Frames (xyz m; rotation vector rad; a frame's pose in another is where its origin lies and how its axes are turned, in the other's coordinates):
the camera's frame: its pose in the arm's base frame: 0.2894 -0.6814 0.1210 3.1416 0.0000 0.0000
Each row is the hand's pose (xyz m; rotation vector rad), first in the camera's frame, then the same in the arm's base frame.
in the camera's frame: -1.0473 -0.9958 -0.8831 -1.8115 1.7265 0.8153
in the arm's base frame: -0.7579 0.3144 1.0041 0.5691 -0.6767 1.4330
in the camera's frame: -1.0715 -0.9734 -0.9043 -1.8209 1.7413 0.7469
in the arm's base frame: -0.7821 0.2920 1.0253 0.5726 -0.6195 1.4444
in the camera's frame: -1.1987 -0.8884 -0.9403 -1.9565 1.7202 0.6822
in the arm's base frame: -0.9093 0.2070 1.0613 0.4938 -0.5484 1.3828
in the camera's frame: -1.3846 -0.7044 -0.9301 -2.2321 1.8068 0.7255
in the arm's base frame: -1.0952 0.0230 1.0511 0.1960 -0.5330 1.3274
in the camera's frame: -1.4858 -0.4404 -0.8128 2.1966 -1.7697 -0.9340
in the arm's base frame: -1.1964 -0.2410 0.9338 -0.1867 -0.6879 1.3034
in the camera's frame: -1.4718 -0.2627 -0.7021 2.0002 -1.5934 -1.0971
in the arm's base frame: -1.1824 -0.4187 0.8231 -0.3965 -0.8617 1.2515
